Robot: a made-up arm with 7 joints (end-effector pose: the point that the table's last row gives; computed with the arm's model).
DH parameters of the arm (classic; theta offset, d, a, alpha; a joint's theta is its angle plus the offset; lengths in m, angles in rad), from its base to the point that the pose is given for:
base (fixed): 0.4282 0 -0.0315 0
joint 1: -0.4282 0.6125 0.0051 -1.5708
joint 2: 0 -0.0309 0.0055 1.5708
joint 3: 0 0.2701 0.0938 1.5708
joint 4: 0 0.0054 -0.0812 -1.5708
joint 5: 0 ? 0.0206 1.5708
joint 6: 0 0.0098 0.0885 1.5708
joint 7: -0.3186 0 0.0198 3.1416
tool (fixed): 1.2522 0.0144 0 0
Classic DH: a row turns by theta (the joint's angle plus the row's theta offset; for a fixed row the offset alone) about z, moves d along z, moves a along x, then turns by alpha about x.
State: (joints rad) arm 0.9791 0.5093 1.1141 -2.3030 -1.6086 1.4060 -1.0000
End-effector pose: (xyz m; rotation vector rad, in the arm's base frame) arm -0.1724 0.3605 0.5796 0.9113 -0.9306 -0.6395
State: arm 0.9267 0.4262 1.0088 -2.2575 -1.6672 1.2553 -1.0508
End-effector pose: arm -0.0985 0.3989 0.5928 0.9922 -1.2194 -0.7550
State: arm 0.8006 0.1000 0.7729 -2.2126 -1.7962 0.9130 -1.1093
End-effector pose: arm 0.0785 0.4073 0.7052 1.1762 -1.9582 -1.1003
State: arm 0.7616 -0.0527 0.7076 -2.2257 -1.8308 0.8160 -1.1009
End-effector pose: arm 0.1157 0.3799 0.7634 1.2563 -2.1912 -1.2313
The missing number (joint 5, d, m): 0.2694
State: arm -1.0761 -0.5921 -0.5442 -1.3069 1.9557 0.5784 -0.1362
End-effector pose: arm -0.1375 -0.1416 1.2204 -0.1731 -1.4929 1.7117
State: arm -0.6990 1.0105 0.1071 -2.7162 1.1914 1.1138 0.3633
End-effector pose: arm 0.0903 -0.0576 0.3383 2.3403 0.4992 -0.8313
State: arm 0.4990 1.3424 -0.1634 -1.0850 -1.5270 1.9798 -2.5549
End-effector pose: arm 0.5065 0.1963 0.3885 -0.7548 -1.1936 -0.5123
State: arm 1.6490 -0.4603 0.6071 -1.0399 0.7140 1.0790 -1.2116
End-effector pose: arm -0.2433 0.0191 1.1843 -0.1931 0.4184 -0.7634
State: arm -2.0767 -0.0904 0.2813 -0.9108 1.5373 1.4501 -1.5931
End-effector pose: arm -0.0958 -0.2741 1.1949 -1.6182 -0.5448 1.7241
